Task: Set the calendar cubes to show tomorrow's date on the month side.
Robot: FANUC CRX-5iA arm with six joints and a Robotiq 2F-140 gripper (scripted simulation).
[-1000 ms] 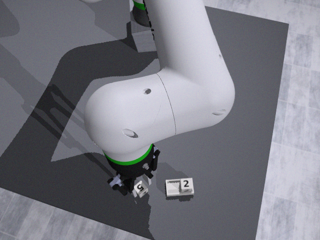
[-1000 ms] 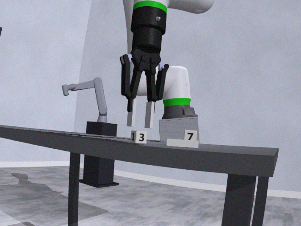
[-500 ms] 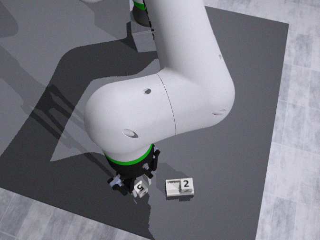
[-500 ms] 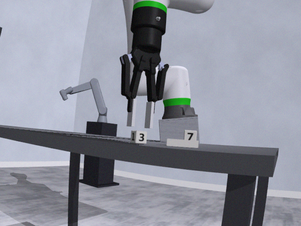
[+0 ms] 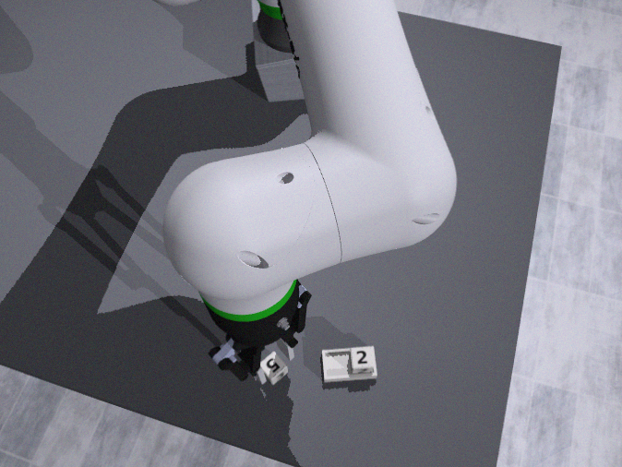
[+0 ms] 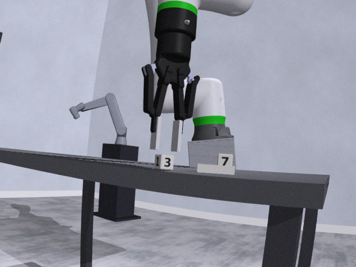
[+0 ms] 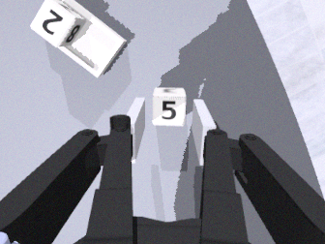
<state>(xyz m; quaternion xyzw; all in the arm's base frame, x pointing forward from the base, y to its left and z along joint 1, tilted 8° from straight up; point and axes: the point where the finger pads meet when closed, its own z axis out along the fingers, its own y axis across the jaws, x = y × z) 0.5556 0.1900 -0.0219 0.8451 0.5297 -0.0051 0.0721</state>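
The cube lies 6 cm below my hand. Round my hand: tray (5 cm behind, 10 cm to the left, 6 cm below).
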